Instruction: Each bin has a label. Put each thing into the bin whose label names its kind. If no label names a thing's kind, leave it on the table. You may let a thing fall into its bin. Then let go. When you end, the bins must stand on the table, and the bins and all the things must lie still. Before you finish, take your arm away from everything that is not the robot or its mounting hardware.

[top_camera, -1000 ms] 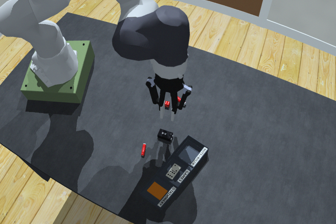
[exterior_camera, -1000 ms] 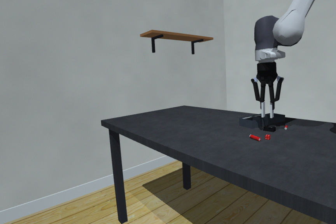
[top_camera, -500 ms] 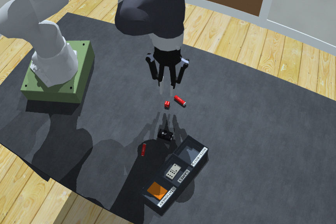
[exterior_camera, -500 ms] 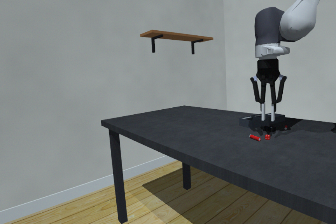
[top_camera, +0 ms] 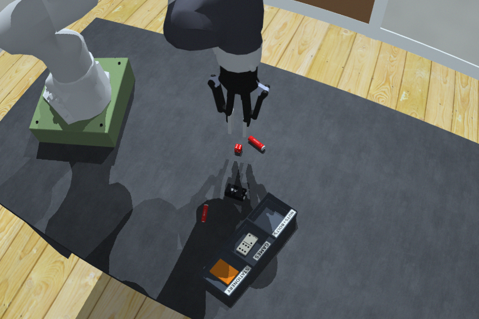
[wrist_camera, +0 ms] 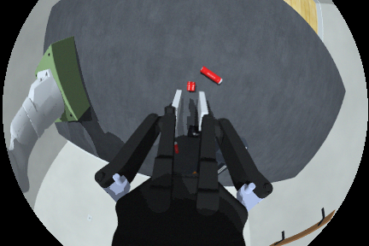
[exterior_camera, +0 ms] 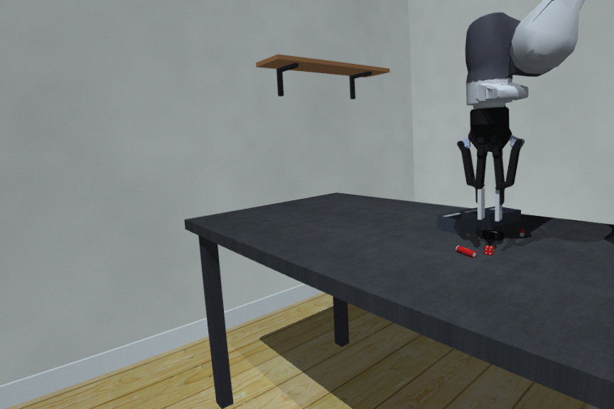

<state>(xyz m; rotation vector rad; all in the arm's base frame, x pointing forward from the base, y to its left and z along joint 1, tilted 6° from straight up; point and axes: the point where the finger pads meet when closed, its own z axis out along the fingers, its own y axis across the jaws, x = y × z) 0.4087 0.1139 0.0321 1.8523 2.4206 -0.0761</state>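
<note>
The red die lies 100 mm below my hand. Also, from my hand: bin tray 220 mm to the right, 160 mm ahead, 90 mm below; black 9V battery 110 mm to the right, 100 mm below, 70 mm ahead; white domino 220 mm to the right, 150 mm ahead, 100 mm below.
</note>
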